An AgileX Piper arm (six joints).
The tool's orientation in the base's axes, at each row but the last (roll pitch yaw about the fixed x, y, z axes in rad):
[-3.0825, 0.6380, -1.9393]
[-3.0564, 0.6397, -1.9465]
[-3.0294, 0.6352, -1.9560]
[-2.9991, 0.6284, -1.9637]
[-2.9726, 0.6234, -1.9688]
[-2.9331, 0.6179, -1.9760]
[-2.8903, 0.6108, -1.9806]
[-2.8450, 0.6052, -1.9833]
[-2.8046, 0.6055, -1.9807]
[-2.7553, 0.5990, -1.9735]
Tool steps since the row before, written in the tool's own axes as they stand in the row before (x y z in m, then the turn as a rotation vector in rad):
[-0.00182, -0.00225, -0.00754, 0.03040, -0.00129, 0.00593]
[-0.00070, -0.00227, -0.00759, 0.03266, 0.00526, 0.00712]
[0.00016, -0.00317, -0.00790, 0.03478, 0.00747, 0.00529]
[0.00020, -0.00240, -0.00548, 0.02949, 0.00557, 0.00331]
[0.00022, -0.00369, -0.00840, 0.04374, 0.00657, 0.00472]
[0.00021, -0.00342, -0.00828, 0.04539, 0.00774, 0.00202]
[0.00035, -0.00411, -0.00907, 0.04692, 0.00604, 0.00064]
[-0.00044, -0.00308, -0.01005, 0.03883, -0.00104, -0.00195]
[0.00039, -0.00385, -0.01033, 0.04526, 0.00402, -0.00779]
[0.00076, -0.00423, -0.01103, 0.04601, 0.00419, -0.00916]
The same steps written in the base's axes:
[0.00056, -0.00354, 0.00724, -0.00601, -0.02012, -0.02280]
[0.00001, -0.00438, 0.00664, -0.01227, -0.01849, -0.02555]
[0.00022, -0.00548, 0.00651, -0.01549, -0.02003, -0.02554]
[0.00012, -0.00389, 0.00455, -0.01288, -0.01790, -0.02063]
[-0.00003, -0.00582, 0.00710, -0.01770, -0.02744, -0.03021]
[-0.00058, -0.00549, 0.00706, -0.02034, -0.02928, -0.02921]
[-0.00077, -0.00611, 0.00783, -0.02005, -0.03187, -0.02865]
[-0.00224, -0.00515, 0.00889, -0.01291, -0.03056, -0.02031]
[-0.00243, -0.00613, 0.00884, -0.02204, -0.03474, -0.02081]
[-0.00307, -0.00661, 0.00933, -0.02316, -0.03567, -0.02024]

